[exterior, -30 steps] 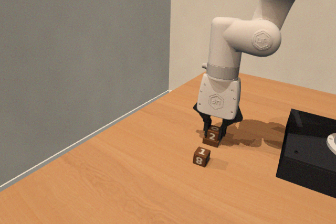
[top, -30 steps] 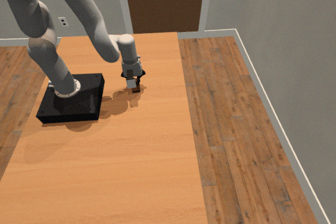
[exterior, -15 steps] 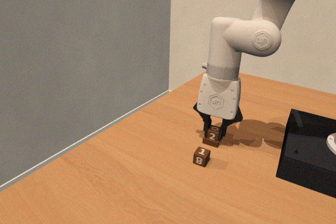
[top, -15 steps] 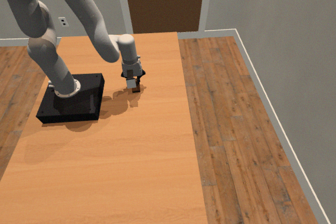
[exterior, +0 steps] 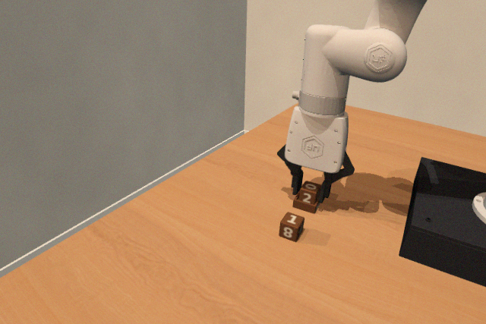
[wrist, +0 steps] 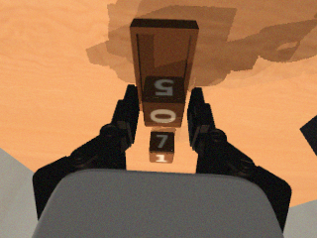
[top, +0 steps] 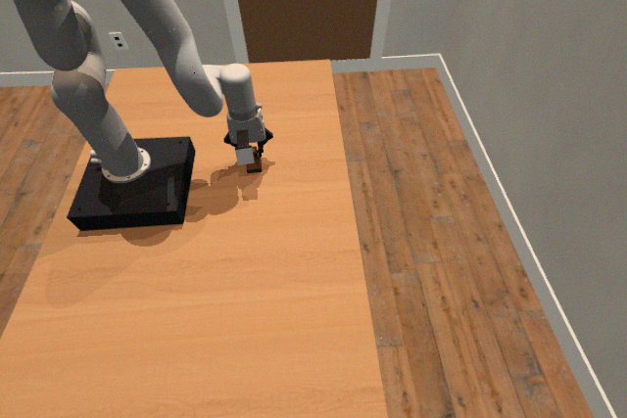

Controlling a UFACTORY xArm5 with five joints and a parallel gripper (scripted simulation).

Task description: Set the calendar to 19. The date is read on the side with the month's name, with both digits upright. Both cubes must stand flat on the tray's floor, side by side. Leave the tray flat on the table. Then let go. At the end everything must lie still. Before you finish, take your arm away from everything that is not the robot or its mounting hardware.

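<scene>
My hand is 2 cm above the brown date cube. Also, from my hand: tray (3 cm below, 2 cm to the right).
</scene>
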